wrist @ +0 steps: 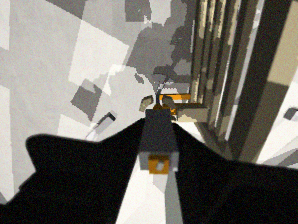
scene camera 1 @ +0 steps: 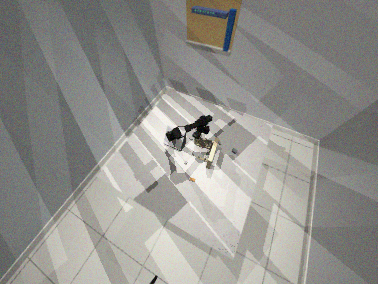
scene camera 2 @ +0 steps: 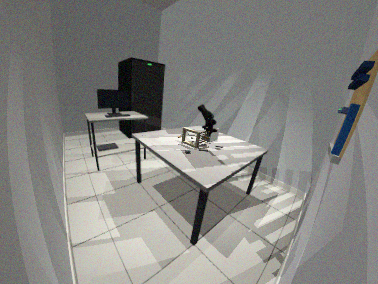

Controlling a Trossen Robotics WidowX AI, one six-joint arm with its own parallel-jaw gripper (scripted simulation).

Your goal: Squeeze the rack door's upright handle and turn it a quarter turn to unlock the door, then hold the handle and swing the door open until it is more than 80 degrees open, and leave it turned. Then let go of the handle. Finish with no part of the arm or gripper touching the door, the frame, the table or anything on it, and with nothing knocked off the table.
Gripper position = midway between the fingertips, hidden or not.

Observation:
I see my gripper (wrist: 157,124) and a small rack (wrist: 261,98).

